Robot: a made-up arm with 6 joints.
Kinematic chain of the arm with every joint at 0, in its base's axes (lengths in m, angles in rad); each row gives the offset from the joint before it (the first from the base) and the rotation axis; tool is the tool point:
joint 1: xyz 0 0 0.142 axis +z
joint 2: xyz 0 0.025 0 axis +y
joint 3: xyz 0 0 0.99 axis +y
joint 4: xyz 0 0 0.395 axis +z
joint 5: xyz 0 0 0 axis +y
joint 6: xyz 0 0 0.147 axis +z
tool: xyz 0 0 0
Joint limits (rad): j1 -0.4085..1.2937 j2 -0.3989..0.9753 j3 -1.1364..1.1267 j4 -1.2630..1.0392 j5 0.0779..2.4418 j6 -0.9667..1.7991
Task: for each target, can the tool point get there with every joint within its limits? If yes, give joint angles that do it. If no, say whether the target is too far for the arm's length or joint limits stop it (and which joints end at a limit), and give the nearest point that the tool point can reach.
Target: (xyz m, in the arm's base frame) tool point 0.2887 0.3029 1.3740
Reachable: yes | joints 0.9223 0.2389 0.0517 -0.6418 2.1809 -0.0315
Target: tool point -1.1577 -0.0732 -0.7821
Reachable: no: joint limits stop it (at a limit: joint 2, joint 3, joint 4, joint 5) | nearest point -0.9239 -0.0584 1.0770 | short by 1.874 m
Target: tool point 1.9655 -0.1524 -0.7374
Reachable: no: too far | nearest point 1.2374 -0.0959 0.3744 | short by 1.330 m
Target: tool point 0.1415 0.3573 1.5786
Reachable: yes | joints 1.0126 0.2663 -0.2480 0.3869 0.9244 0.0237
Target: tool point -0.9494 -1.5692 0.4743
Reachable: no: too far | nearest point -0.4792 -0.7920 1.0770 | short by 1.090 m
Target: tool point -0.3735 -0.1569 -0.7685
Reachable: no: joint limits stop it (at a limit: joint 1, joint 2, joint 3) | nearest point 0.2423 1.0247 0.4003 | short by 1.772 m
